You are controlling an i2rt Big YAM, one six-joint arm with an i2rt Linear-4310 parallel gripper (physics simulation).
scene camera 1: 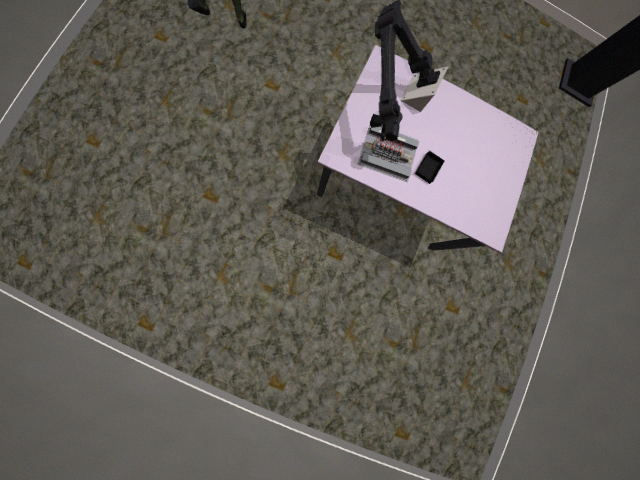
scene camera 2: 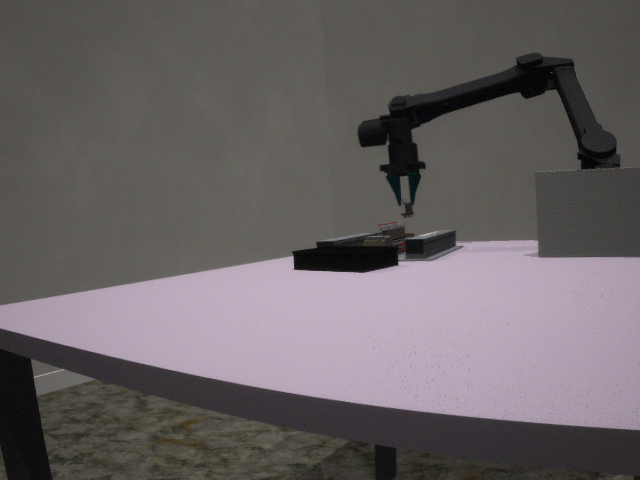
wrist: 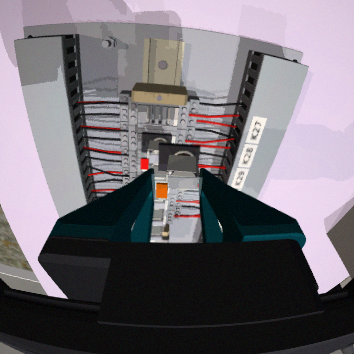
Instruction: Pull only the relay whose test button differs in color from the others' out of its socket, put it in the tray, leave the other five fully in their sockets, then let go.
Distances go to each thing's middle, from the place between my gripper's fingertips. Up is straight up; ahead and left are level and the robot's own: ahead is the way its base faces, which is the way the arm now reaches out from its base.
I see my gripper 8 cm above the tan end block [wrist: 141,92], 3 cm to the left of it and 2 cm short of it. The rest, counted from my hand: clear-cased relay [wrist: 176,177] (1 cm below); then grey panel [wrist: 213,62] (11 cm below, 8 cm to the left, 1 cm ahead).
